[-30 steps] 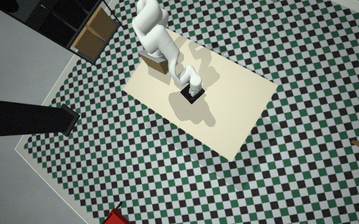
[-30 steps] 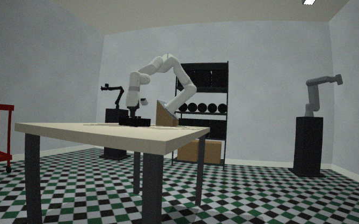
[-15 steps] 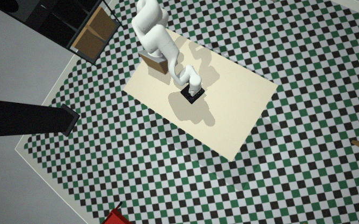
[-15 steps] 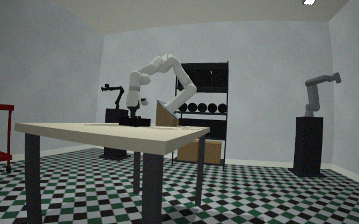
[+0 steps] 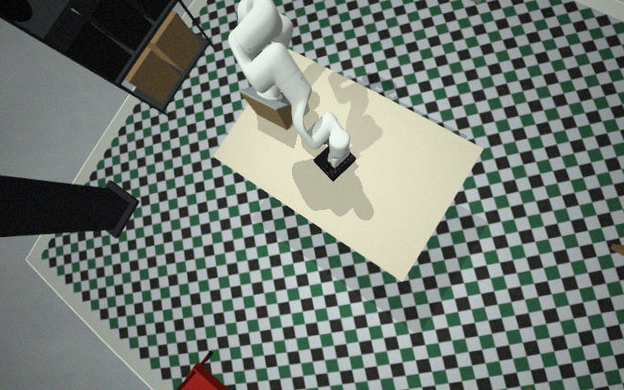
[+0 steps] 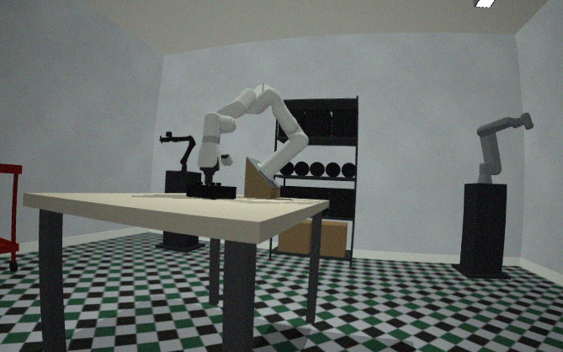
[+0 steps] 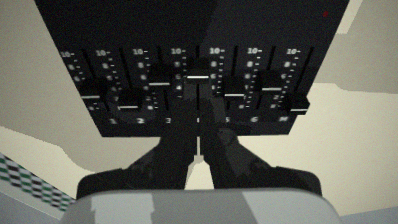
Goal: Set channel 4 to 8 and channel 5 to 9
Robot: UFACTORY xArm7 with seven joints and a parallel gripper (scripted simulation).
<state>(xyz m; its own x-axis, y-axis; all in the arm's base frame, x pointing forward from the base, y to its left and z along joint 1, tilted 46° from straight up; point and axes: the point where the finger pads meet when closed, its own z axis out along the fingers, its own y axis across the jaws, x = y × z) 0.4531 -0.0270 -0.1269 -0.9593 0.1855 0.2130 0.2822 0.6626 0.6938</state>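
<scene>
The channel 4 fader cap is 20 mm behind my hand, 10 mm to the left of it and 10 mm below it. The rest, counted from my hand: channel 1 cap: 60 mm to the right, 30 mm behind, 10 mm below; then channel 5 fader cap: 20 mm to the left, 10 mm below; then channel 3 fader cap: 20 mm to the right, 20 mm behind, 10 mm below.
</scene>
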